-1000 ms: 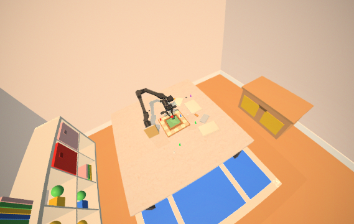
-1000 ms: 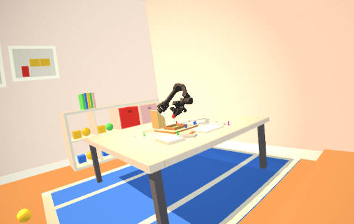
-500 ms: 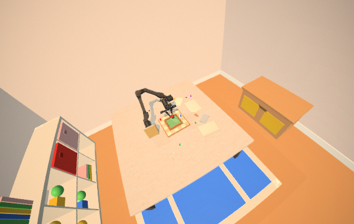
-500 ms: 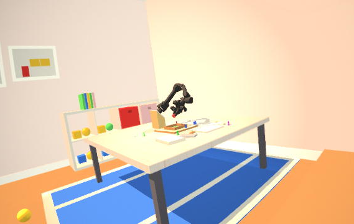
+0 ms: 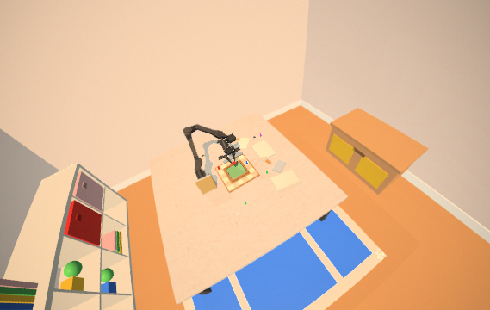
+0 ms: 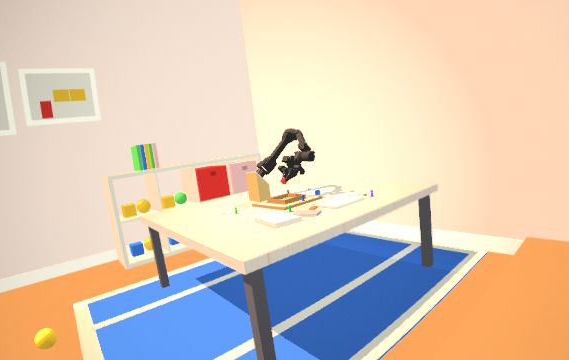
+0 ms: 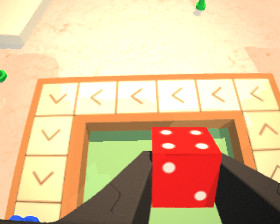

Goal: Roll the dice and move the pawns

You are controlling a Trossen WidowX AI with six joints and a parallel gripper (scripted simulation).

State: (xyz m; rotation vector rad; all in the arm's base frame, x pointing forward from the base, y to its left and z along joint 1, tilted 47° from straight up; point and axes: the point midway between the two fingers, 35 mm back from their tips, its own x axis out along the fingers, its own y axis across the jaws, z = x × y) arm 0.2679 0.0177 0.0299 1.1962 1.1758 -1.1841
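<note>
Right now the red pawn is 12 cm behind my gripper tip, 11 cm to the left of it and 9 cm below it. Round my gripper tip: grey card (34 cm ahead, 14 cm to the right, 12 cm below); then purple pawn (39 cm ahead, 28 cm to the left, 11 cm below); then blue pawn (11 cm ahead, 9 cm below, 3 cm to the left).
</note>
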